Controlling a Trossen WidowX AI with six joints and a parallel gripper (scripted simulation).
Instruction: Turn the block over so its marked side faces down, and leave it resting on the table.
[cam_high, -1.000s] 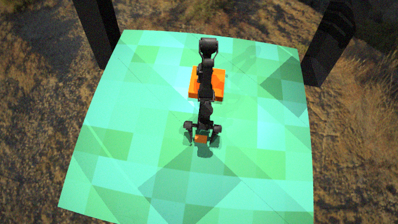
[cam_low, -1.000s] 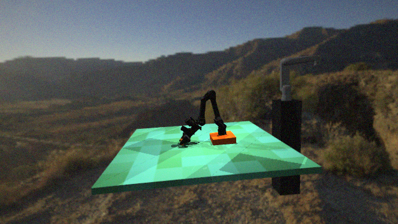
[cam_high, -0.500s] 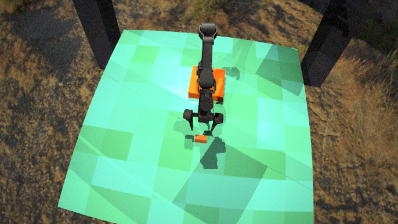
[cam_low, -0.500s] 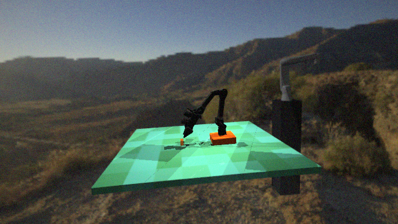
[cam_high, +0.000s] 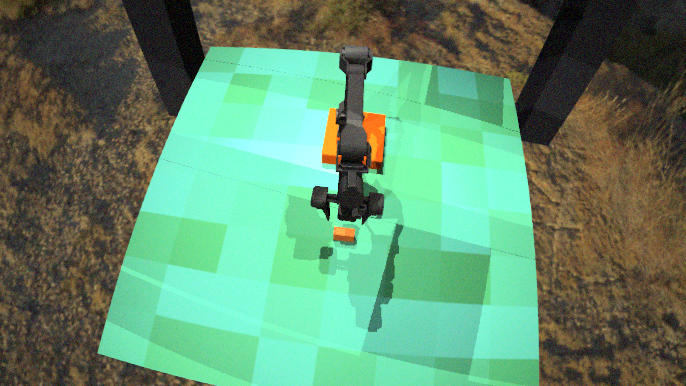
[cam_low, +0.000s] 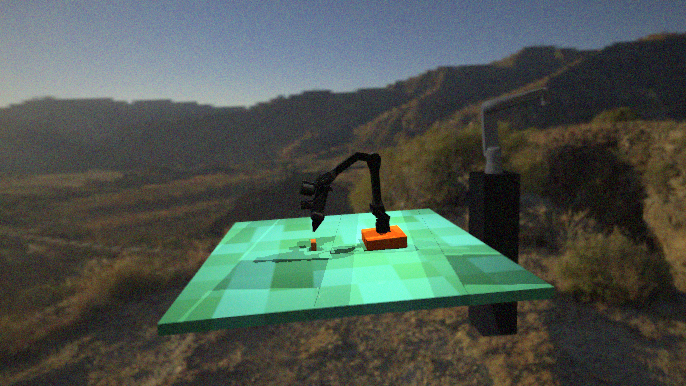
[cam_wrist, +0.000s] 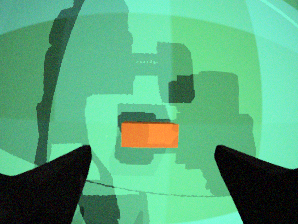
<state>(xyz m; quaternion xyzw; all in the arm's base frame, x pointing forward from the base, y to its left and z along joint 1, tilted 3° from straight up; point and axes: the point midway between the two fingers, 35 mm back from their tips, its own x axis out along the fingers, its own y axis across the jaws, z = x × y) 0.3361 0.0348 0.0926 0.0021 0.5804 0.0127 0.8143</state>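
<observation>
My gripper tip is 8 cm above the orange block.
</observation>
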